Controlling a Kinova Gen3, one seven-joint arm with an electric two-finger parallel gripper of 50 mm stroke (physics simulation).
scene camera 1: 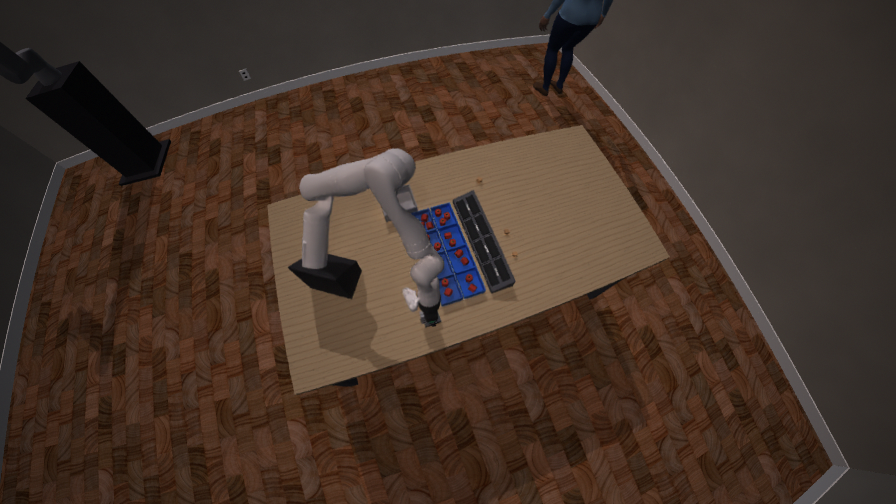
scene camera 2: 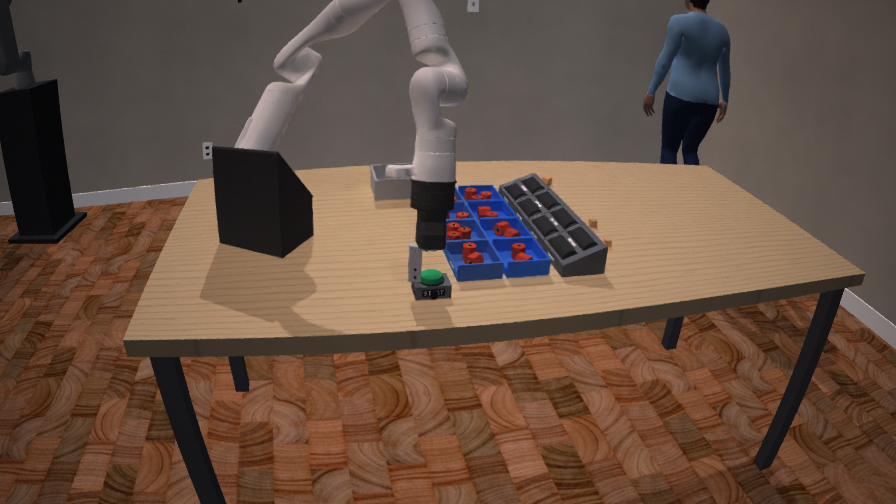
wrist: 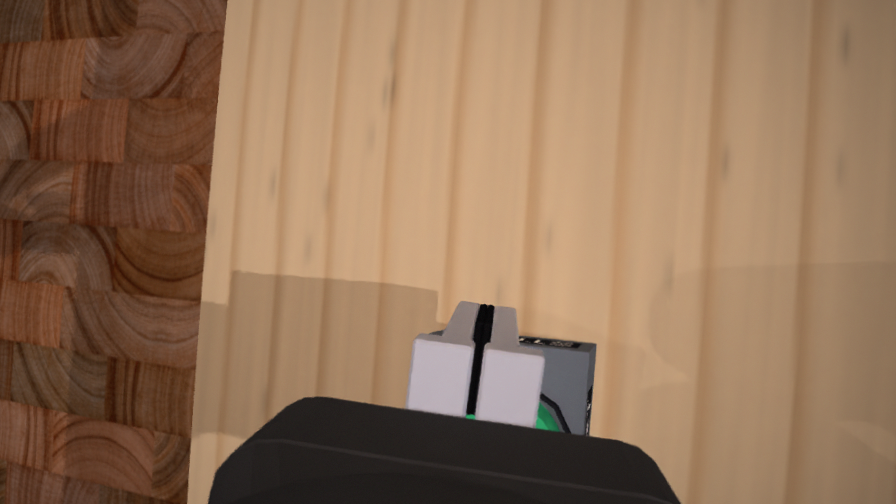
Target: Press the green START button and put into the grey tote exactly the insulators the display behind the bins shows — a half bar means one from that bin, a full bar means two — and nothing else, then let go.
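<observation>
The green START button (scene camera 2: 431, 275) sits on a small grey box near the table's front edge. My gripper (scene camera 2: 416, 263) is shut and empty, its fingers hanging just left of and behind the button; in the wrist view the closed fingers (wrist: 479, 351) cover most of the button (wrist: 545, 418). Blue bins (scene camera 2: 485, 228) hold red insulators in two rows. The dark display (scene camera 2: 554, 222) stands behind the bins; its bars are too small to read. The grey tote (scene camera 2: 389, 180) stands at the far end of the bins, partly hidden by my arm.
The arm's black base (scene camera 2: 260, 200) stands on the table's left part. A few small tan bits (scene camera 1: 506, 232) lie beyond the display. A person (scene camera 2: 687, 81) stands behind the table's far right. A black pillar (scene camera 2: 34, 156) stands on the floor at left.
</observation>
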